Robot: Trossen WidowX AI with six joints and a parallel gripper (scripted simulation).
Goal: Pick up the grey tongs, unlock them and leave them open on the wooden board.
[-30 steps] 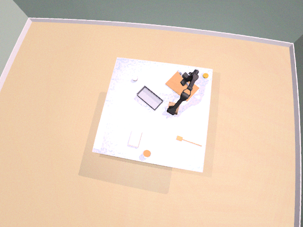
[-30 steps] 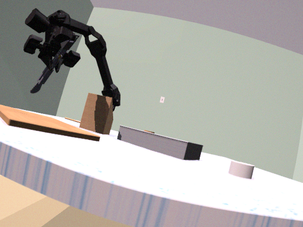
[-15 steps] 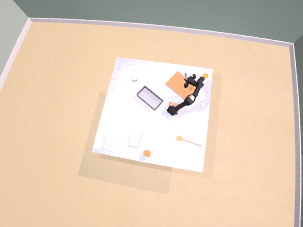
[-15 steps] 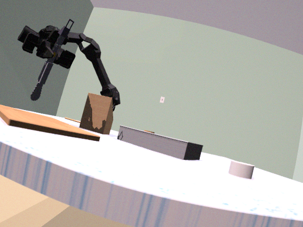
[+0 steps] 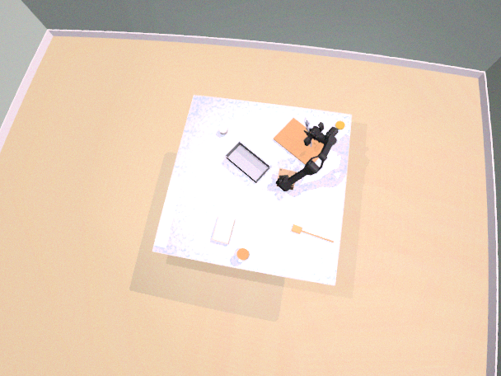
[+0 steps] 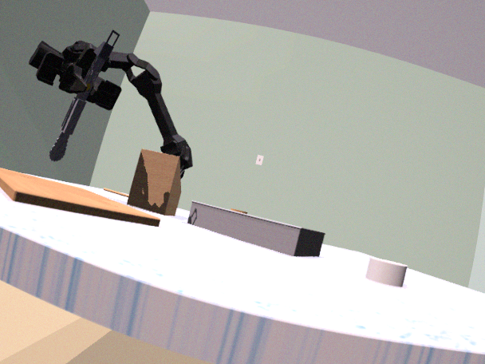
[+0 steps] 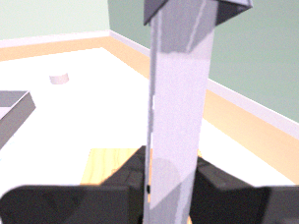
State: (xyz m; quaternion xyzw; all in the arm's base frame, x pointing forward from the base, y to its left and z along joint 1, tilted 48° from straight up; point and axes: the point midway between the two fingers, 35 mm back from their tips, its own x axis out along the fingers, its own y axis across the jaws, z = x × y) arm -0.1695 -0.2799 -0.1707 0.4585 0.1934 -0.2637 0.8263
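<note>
Right now the wooden board is 210 mm below my gripper tip. From my gripper tip the other things lie so: grey roasting tin 400 mm ahead, 190 mm to the left, 190 mm below; then white cylinder 610 mm ahead, 70 mm to the right, 200 mm below; then orange disc 300 mm behind, 160 mm to the right, 210 mm below.
</note>
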